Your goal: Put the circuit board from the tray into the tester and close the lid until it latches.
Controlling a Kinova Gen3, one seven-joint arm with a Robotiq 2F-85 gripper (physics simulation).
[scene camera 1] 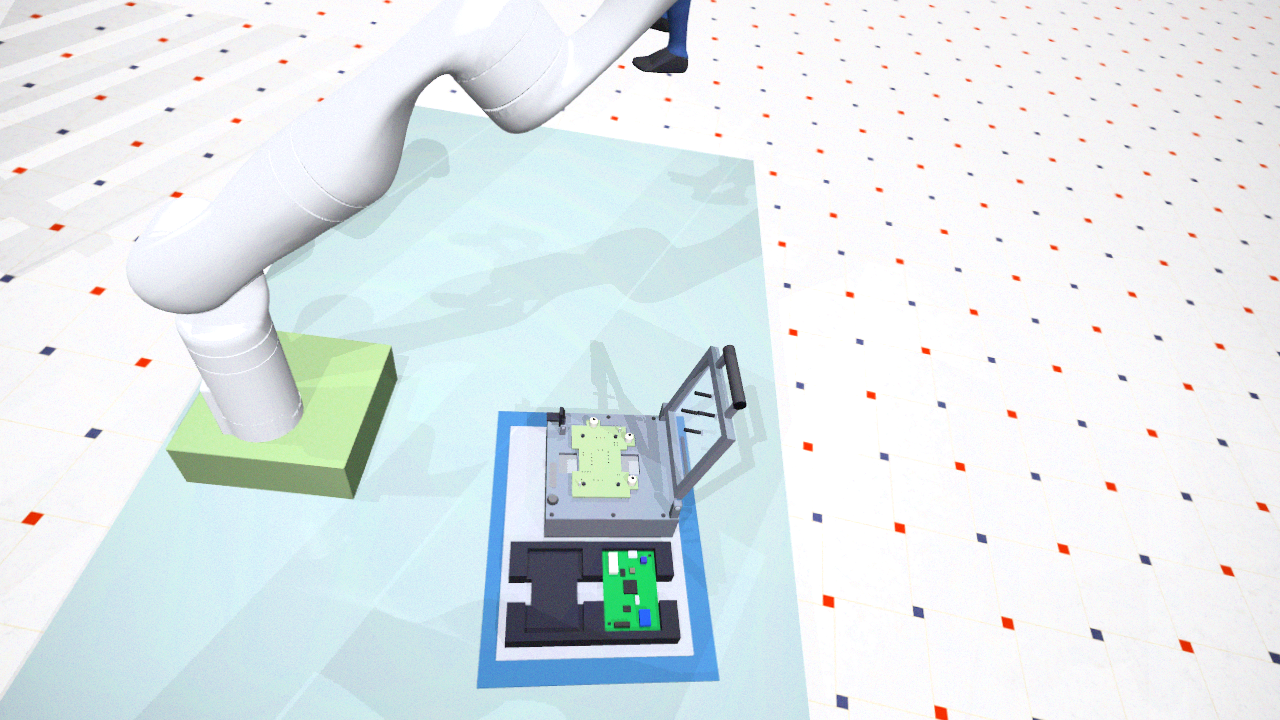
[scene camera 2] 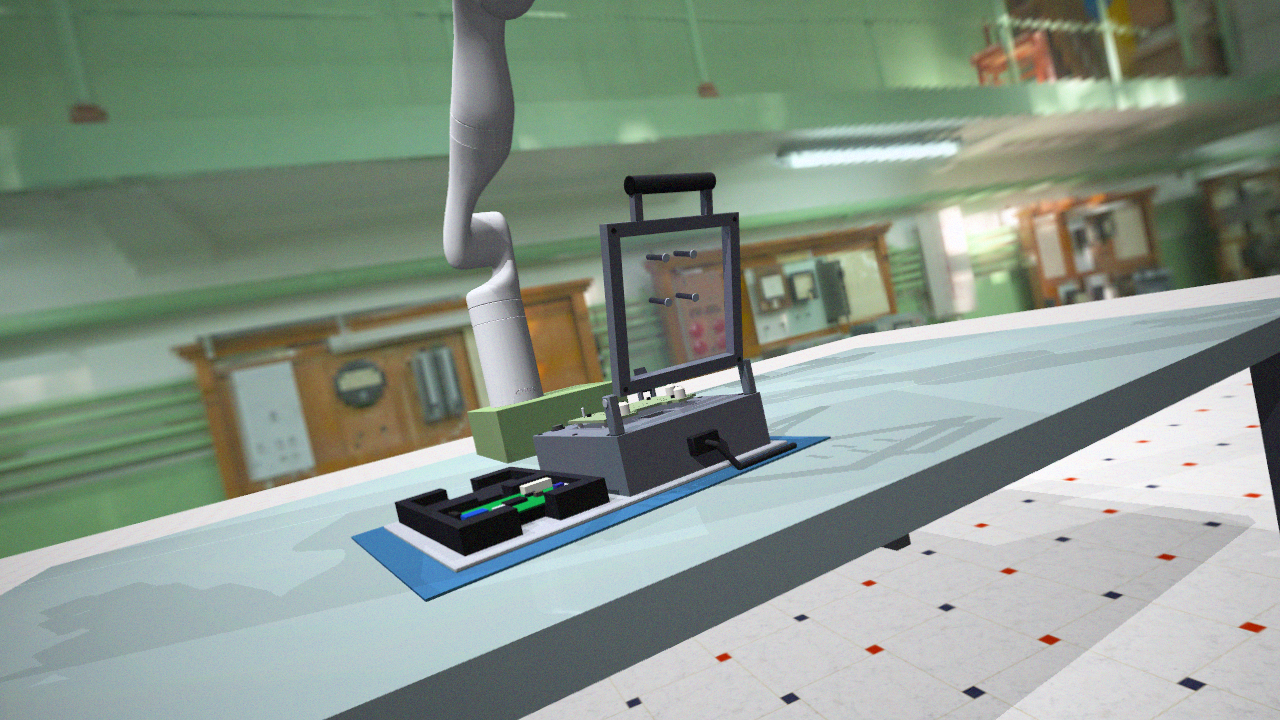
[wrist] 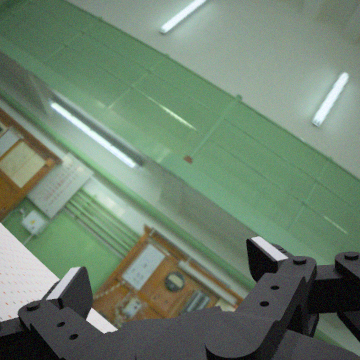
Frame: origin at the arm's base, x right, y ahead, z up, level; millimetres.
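Seen in the pictures: gripper, fingertip midpoint: [wrist: 169,269]; arm's base, link origin: [scene camera 1: 265,414] [scene camera 2: 517,401].
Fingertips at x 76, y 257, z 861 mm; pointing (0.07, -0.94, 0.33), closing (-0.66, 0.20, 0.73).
Offsets run from my fingertips to a thing's middle. "spot": to the spot under its first point. Level surfaces: height alone.
The green circuit board @(dy +217, dx +187, dz -919 mm) [scene camera 1: 630,598] [scene camera 2: 528,500] lies in the right-hand pocket of the black tray [scene camera 1: 590,637] [scene camera 2: 487,535]; the tray's left pocket is empty. The grey tester @(spot: dy +202, dx +103, dz -903 mm) [scene camera 1: 613,526] [scene camera 2: 581,461] stands directly behind the tray, with a pale green plate @(dy +196, dx +9, dz -875 mm) [scene camera 1: 599,465] and white knobs on top. Its lid [scene camera 1: 723,452] [scene camera 2: 612,304] stands open and upright on the right side, with a black handle @(dy +337, dx +25, dz -674 mm) [scene camera 1: 733,377] [scene camera 2: 669,183]. My gripper [wrist: 169,269] is open and empty in the wrist view, facing the walls and ceiling. It is out of frame in both scene views.
A blue-bordered mat @(dz -940 mm) [scene camera 1: 599,673] [scene camera 2: 429,586] lies under tray and tester. The arm's base stands on a green block [scene camera 1: 268,474] [scene camera 2: 501,436] to the left. A black cable @(spot: dy +328, dx +18, dz -922 mm) [scene camera 2: 729,452] comes from the tester's side. A person's leg [scene camera 1: 677,35] shows beyond the table's far edge.
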